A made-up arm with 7 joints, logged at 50 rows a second.
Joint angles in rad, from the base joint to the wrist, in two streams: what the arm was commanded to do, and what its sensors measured. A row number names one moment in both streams.
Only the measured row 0 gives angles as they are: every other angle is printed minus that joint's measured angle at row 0.
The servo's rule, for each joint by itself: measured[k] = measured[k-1] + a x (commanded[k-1-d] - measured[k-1]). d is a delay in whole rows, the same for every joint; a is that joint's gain. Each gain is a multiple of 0.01, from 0.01 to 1. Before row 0 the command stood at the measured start. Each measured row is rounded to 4 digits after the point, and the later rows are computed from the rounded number. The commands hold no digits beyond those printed.
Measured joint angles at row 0:
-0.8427, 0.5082, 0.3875, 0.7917, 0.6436, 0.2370, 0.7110
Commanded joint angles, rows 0 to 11:
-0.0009, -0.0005, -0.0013, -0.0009, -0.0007, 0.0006, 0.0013
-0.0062, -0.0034, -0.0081, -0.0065, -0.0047, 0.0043, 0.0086
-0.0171, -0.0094, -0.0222, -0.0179, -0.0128, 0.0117, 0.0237
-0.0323, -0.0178, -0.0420, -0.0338, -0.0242, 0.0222, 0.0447
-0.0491, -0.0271, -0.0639, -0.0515, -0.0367, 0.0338, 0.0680
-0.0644, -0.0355, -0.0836, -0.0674, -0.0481, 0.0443, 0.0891
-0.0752, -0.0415, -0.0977, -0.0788, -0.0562, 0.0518, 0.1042
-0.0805, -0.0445, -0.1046, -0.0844, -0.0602, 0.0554, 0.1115
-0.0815, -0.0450, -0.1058, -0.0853, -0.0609, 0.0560, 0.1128
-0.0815, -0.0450, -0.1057, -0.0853, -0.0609, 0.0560, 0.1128
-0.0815, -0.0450, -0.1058, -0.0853, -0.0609, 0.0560, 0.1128
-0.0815, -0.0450, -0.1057, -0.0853, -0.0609, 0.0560, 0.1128
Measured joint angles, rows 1 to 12:
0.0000, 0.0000, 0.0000, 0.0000, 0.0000, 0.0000, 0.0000
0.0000, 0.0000, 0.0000, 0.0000, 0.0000, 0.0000, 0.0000
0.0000, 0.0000, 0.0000, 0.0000, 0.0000, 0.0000, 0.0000
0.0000, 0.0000, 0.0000, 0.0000, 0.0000, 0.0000, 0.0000
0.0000, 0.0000, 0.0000, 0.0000, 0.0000, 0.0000, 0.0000
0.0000, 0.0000, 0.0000, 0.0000, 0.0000, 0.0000, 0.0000
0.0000, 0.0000, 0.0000, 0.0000, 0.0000, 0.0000, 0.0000
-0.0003, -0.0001, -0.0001, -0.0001, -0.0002, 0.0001, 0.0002
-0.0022, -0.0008, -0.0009, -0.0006, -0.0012, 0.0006, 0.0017
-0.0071, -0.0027, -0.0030, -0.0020, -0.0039, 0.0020, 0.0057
-0.0154, -0.0060, -0.0069, -0.0045, -0.0086, 0.0046, 0.0127
-0.0265, -0.0106, -0.0126, -0.0083, -0.0151, 0.0084, 0.0227
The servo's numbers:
d 7
a 0.33 0.22 0.10 0.08 0.23 0.13 0.18

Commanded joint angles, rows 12 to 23:
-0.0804, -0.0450, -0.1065, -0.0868, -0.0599, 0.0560, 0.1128
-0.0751, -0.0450, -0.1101, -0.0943, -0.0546, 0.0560, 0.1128
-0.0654, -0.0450, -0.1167, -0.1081, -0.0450, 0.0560, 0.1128
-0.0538, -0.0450, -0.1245, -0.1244, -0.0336, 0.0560, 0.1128
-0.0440, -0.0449, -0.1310, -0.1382, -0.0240, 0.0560, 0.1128
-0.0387, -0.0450, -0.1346, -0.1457, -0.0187, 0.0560, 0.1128
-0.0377, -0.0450, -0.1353, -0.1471, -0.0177, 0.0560, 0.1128
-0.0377, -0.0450, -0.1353, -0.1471, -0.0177, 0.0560, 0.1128
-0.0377, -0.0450, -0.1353, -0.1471, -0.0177, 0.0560, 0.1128
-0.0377, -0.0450, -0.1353, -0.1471, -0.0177, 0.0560, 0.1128
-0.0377, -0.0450, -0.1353, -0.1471, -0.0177, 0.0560, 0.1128
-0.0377, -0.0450, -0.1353, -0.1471, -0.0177, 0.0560, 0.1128
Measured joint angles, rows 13 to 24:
-0.0390, -0.0161, -0.0197, -0.0130, -0.0227, 0.0131, 0.0347
-0.0509, -0.0217, -0.0275, -0.0183, -0.0304, 0.0181, 0.0472
-0.0607, -0.0267, -0.0352, -0.0236, -0.0373, 0.0229, 0.0588
-0.0676, -0.0307, -0.0423, -0.0285, -0.0427, 0.0272, 0.0685
-0.0722, -0.0338, -0.0486, -0.0330, -0.0469, 0.0309, 0.0765
-0.0753, -0.0363, -0.0543, -0.0372, -0.0501, 0.0342, 0.0830
-0.0773, -0.0382, -0.0594, -0.0410, -0.0526, 0.0370, 0.0884
-0.0783, -0.0397, -0.0641, -0.0447, -0.0543, 0.0395, 0.0928
-0.0772, -0.0409, -0.0687, -0.0487, -0.0544, 0.0416, 0.0964
-0.0733, -0.0418, -0.0735, -0.0535, -0.0522, 0.0435, 0.0994
-0.0669, -0.0425, -0.0786, -0.0592, -0.0479, 0.0451, 0.1018
-0.0593, -0.0430, -0.0838, -0.0655, -0.0424, 0.0465, 0.1038

